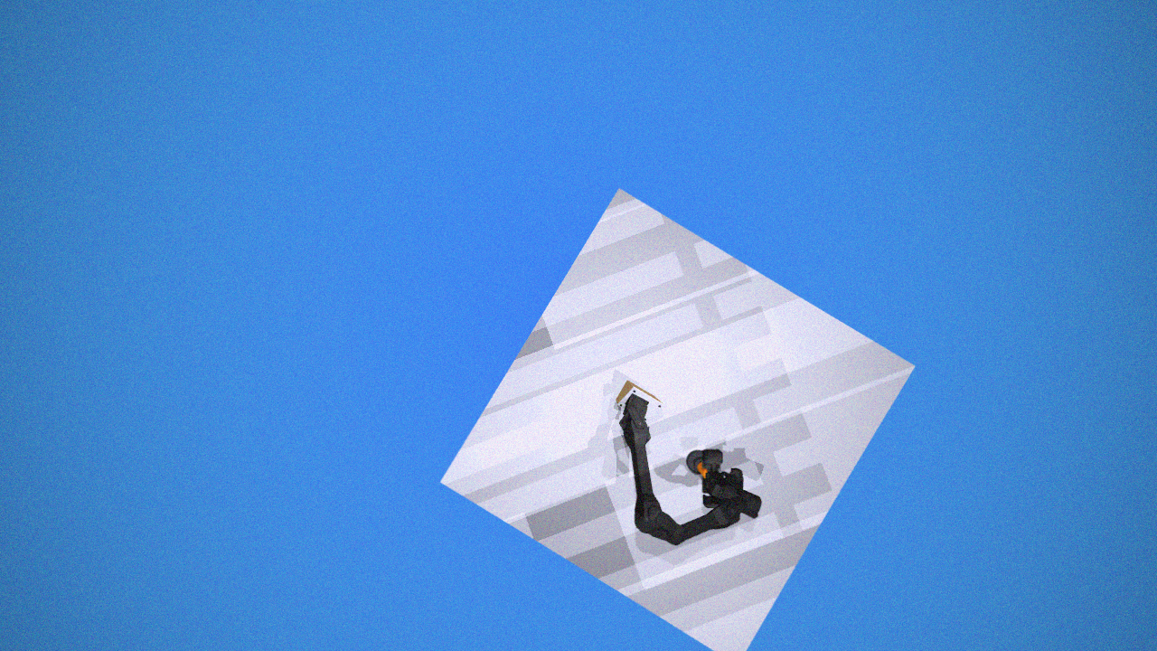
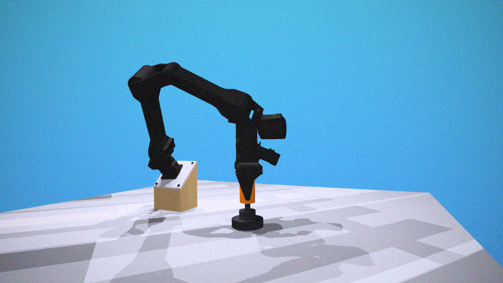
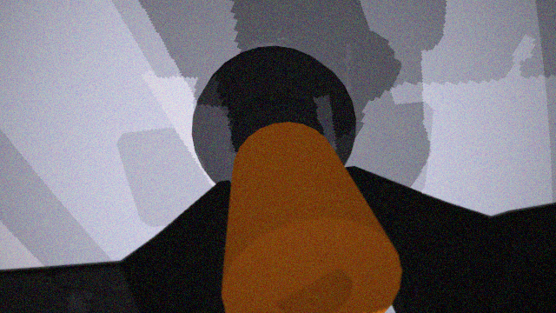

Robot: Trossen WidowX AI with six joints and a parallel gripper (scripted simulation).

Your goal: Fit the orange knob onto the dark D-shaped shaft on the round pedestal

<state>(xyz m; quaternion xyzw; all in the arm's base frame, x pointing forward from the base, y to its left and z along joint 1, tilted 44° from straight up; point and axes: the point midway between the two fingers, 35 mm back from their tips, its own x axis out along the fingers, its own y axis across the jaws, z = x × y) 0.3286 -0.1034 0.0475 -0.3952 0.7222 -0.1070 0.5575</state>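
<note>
The orange knob lies 20 mm above my gripper tip. Also, from my gripper tip: pedestal 40 mm below.
</note>
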